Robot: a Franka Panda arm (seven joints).
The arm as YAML. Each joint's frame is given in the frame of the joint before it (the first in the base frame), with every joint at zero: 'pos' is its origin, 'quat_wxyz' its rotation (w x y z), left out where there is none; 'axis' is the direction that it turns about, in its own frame. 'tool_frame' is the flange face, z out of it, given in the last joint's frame.
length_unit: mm
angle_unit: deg
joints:
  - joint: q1
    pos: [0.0, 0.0, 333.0]
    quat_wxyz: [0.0, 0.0, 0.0, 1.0]
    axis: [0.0, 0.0, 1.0]
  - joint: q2
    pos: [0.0, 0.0, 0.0]
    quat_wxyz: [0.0, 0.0, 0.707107, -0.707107]
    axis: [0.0, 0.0, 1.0]
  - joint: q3
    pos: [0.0, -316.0, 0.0]
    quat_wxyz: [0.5, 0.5, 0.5, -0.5]
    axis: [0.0, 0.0, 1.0]
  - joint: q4
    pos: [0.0, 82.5, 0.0]
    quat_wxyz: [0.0, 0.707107, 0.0, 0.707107]
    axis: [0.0, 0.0, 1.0]
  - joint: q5
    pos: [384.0, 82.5, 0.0]
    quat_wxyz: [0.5, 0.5, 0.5, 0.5]
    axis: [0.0, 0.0, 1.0]
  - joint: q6
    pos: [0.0, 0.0, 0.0]
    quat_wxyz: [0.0, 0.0, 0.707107, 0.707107]
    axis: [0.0, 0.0, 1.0]
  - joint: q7
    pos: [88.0, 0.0, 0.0]
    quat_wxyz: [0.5, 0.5, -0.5, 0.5]
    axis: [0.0, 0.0, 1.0]
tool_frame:
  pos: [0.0, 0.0, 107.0]
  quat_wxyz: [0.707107, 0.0, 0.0, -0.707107]
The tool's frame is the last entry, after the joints.
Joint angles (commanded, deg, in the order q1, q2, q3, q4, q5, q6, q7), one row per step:
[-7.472 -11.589 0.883 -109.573 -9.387 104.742 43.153]
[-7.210 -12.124 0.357 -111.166 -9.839 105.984 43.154]
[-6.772 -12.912 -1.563 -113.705 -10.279 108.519 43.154]
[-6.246 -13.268 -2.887 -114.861 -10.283 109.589 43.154]
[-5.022 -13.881 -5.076 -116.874 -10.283 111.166 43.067]
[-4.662 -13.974 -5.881 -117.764 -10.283 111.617 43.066]
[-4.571 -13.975 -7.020 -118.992 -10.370 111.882 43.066]
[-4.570 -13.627 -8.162 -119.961 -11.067 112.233 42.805]
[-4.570 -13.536 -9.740 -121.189 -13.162 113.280 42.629]
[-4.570 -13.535 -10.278 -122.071 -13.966 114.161 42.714]
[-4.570 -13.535 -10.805 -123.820 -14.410 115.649 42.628]
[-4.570 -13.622 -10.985 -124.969 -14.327 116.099 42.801]
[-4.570 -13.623 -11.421 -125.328 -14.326 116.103 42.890]
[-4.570 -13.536 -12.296 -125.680 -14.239 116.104 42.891]
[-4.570 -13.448 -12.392 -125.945 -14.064 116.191 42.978]
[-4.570 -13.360 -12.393 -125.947 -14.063 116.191 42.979]
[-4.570 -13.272 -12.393 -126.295 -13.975 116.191 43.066]
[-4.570 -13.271 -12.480 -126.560 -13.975 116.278 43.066]
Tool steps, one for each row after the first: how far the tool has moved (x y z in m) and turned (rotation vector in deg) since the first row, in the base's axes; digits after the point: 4 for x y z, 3 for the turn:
[-0.0026 -0.0026 -0.0067 -0.331 -0.129 0.017]
[-0.0075 -0.0163 -0.0173 -0.364 -0.871 -0.909]
[-0.0103 -0.0235 -0.0225 -0.060 -1.159 -1.487]
[-0.0151 -0.0321 -0.0322 0.513 -1.356 -2.029]
[-0.0171 -0.0360 -0.0385 0.785 -1.027 -2.366]
[-0.0209 -0.0450 -0.0489 1.143 -0.087 -3.296]
[-0.0236 -0.0555 -0.0599 0.877 1.005 -3.886]
[-0.0282 -0.0709 -0.0696 -0.622 1.656 -4.430]
[-0.0301 -0.0756 -0.0757 -1.170 1.790 -4.594]
[-0.0332 -0.0789 -0.0883 -1.280 2.144 -4.515]
[-0.0360 -0.0791 -0.0966 -0.955 2.689 -4.741]
[-0.0381 -0.0825 -0.0999 -0.755 3.017 -5.228]
[-0.0412 -0.0894 -0.1040 -0.363 3.426 -6.082]
[-0.0418 -0.0898 -0.1069 -0.122 3.637 -6.291]
[-0.0415 -0.0898 -0.1076 -0.118 3.726 -6.293]
[-0.0423 -0.0893 -0.1113 0.050 4.120 -6.390]
[-0.0431 -0.0897 -0.1134 0.122 4.293 -6.444]

